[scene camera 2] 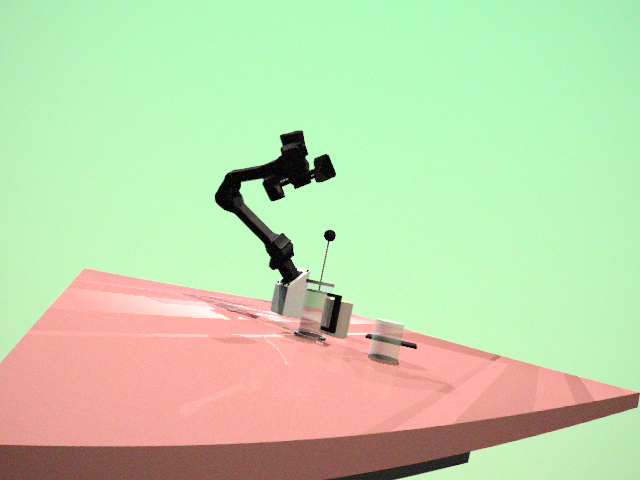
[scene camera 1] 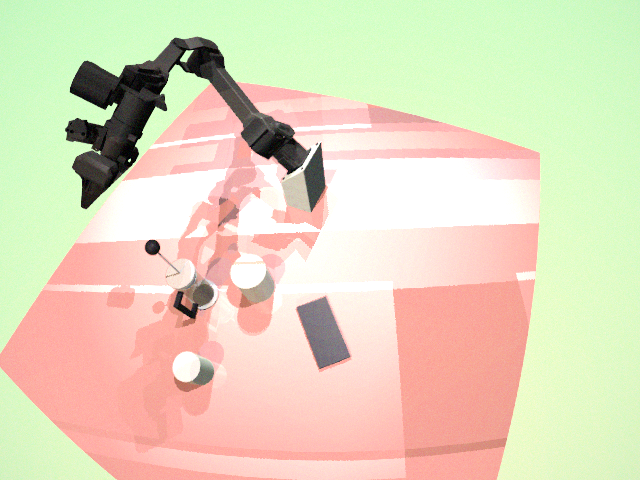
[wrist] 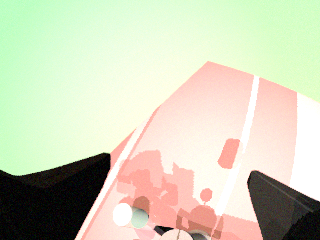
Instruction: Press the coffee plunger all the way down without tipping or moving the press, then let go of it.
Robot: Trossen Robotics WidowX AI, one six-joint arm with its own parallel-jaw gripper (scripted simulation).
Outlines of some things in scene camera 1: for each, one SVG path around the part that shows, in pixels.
My gripper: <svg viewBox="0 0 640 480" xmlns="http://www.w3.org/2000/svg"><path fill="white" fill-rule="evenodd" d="M113 114L111 119L106 120L104 126L88 123L86 119L75 118L75 120L69 121L65 129L67 141L93 145L91 151L76 156L72 165L73 170L82 179L81 207L85 210L102 193L106 192L126 170L130 169L139 156L136 144L141 139L143 130L124 124L114 117Z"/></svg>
A coffee press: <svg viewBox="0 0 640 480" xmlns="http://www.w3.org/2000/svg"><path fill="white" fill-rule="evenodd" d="M144 245L145 252L148 255L155 256L158 254L169 263L169 268L165 273L166 281L169 286L178 291L173 307L194 319L196 318L197 310L207 310L213 307L218 300L218 288L213 281L207 280L188 259L178 259L170 263L159 253L160 245L158 241L152 239ZM183 295L190 300L193 306L191 310L181 304Z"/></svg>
A white cylinder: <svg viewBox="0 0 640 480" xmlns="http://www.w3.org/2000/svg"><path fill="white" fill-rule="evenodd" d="M245 255L231 266L232 281L248 300L262 303L273 295L275 281L260 257Z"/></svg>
A dark flat slab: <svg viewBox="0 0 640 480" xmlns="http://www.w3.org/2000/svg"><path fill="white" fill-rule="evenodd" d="M326 296L296 307L319 369L351 357Z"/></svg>
